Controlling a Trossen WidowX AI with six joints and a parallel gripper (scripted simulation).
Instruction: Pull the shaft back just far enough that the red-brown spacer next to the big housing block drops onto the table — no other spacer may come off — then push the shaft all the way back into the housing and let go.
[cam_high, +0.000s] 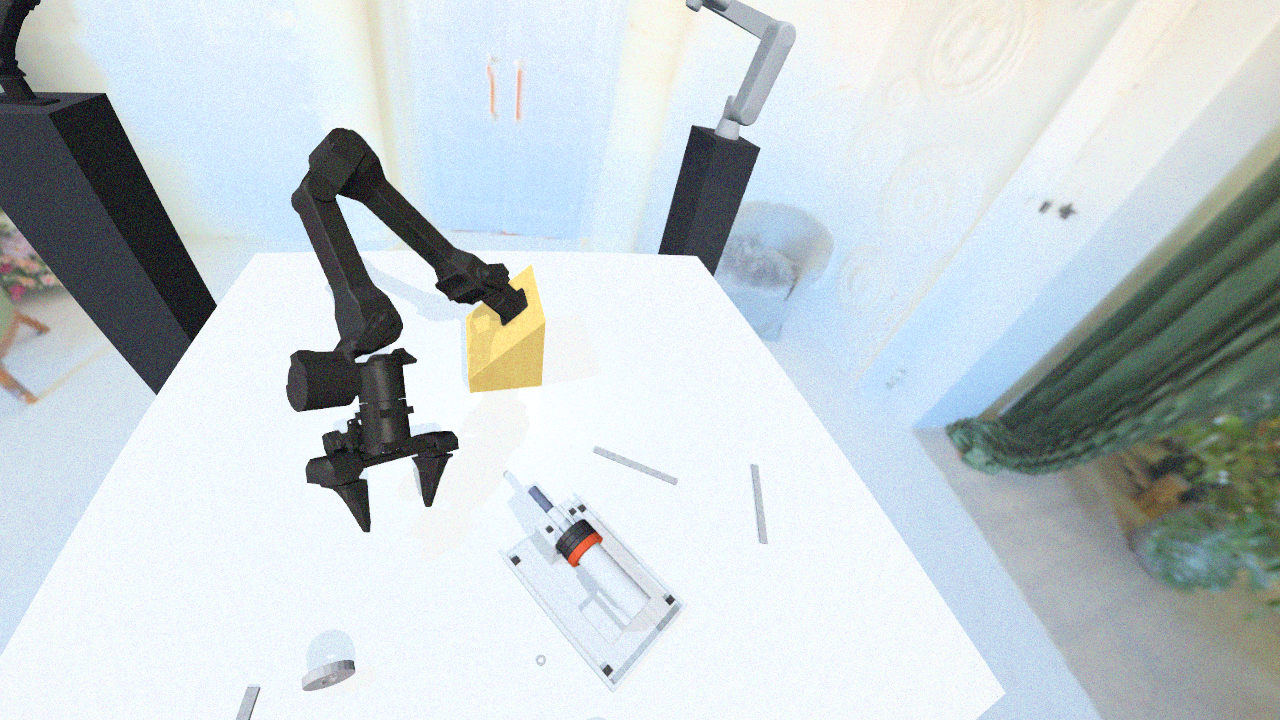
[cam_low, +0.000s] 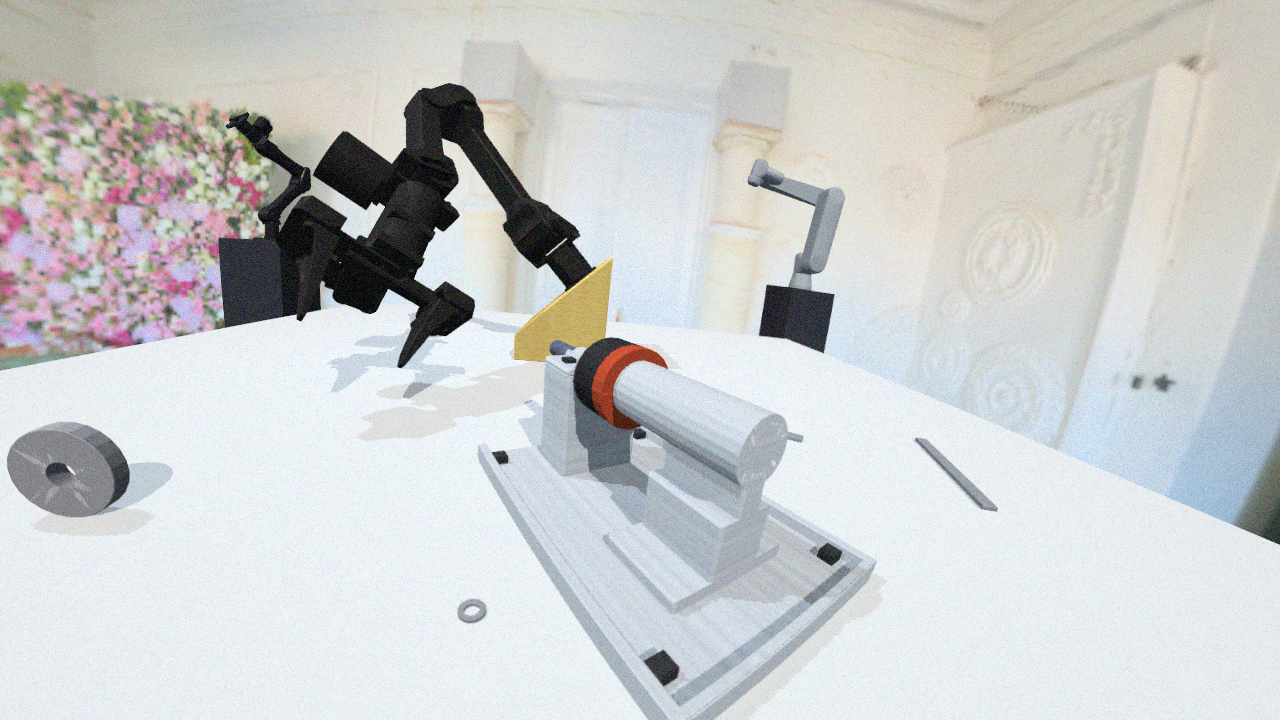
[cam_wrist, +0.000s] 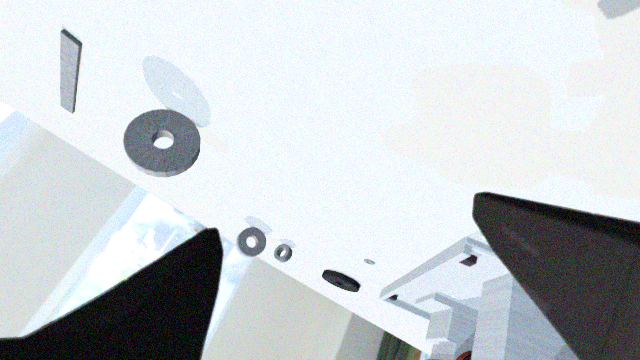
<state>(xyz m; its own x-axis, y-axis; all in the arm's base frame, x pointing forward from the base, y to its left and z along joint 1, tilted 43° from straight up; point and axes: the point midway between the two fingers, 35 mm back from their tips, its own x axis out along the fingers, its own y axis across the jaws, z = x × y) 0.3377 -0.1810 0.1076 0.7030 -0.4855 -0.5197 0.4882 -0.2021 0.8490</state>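
Now: gripper tip 8 cm short of the blue-grey shaft, 22 cm to the right of it and 1 cm below it. Also, from my gripper tip: grey disc (16 cm ahead, 9 cm to the right, 4 cm below); black spacer (9 cm ahead, 22 cm to the left, 1 cm above); red-brown spacer (10 cm ahead, 23 cm to the left, 1 cm above).
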